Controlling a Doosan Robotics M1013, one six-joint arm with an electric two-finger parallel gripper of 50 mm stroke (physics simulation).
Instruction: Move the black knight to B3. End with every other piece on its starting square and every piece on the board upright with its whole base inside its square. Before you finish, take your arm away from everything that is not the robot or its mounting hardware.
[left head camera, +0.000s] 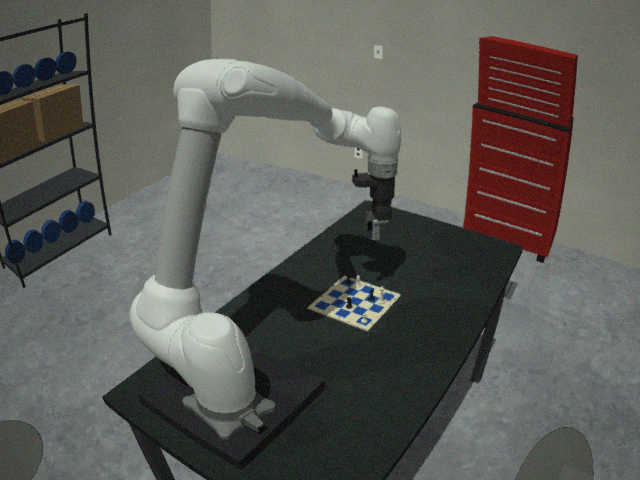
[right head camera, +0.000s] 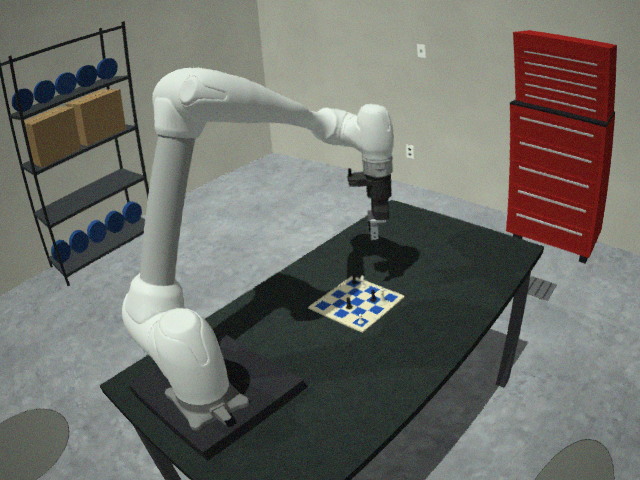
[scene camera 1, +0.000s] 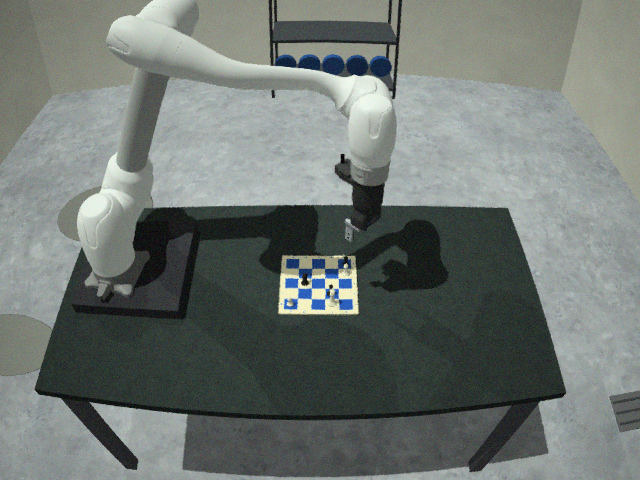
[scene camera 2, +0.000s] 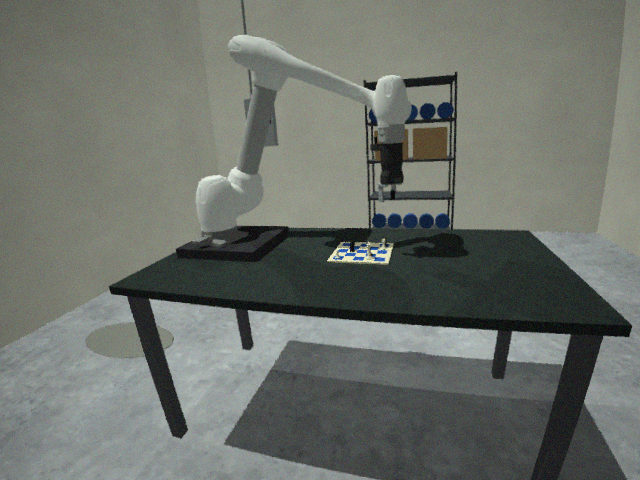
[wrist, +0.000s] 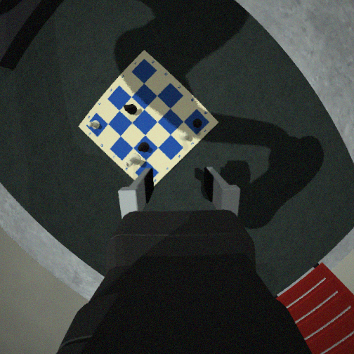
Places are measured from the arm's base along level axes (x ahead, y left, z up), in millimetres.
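Pixels of known places: gripper, between the fingertips: (left head camera: 372, 234) (right head camera: 373, 234) (scene camera 1: 356, 234) (scene camera 2: 387, 200); arm's base, origin of its link: (left head camera: 228, 406) (right head camera: 206, 399) (scene camera 1: 117, 271) (scene camera 2: 221, 239).
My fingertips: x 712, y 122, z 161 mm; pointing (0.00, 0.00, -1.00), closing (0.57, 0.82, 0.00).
Ahead of a thing's pixels: the offset from my fingertips to its top centre. Level surfaces: height alone.
The board (left head camera: 323, 312) (scene camera 1: 283, 310) carries three black and three white upright pieces. The black piece {134 mm back, 23 mm right, 155 mm down} (wrist: 130, 109) (scene camera 1: 305, 279) (left head camera: 349, 302) on D3 has an irregular, knight-like top. Other black pieces stand on B4 {55 mm back, 50 mm right, 151 mm down} (wrist: 143, 147) (left head camera: 371, 295) and A1 {30 mm back, 69 mm left, 163 mm down} (wrist: 197, 123) (scene camera 1: 345, 259). White pieces stand on E5 (wrist: 94, 124), B5 (wrist: 135, 160) and A2 (wrist: 186, 136). Square B3 (wrist: 158, 134) is bare. My gripper (wrist: 178, 177) (scene camera 2: 387, 196) is open and empty, high above the table beyond the board's A side. Fine piece shapes are too small to tell.
The board lies on the dark table {201 mm down} (scene camera 1: 413, 351). The arm base stands on a dark mounting plate (scene camera 1: 155, 310) at the table's left in scene camera 1. A red tool cabinet (left head camera: 519, 155) and a shelf rack (right head camera: 133, 103) stand off the table.
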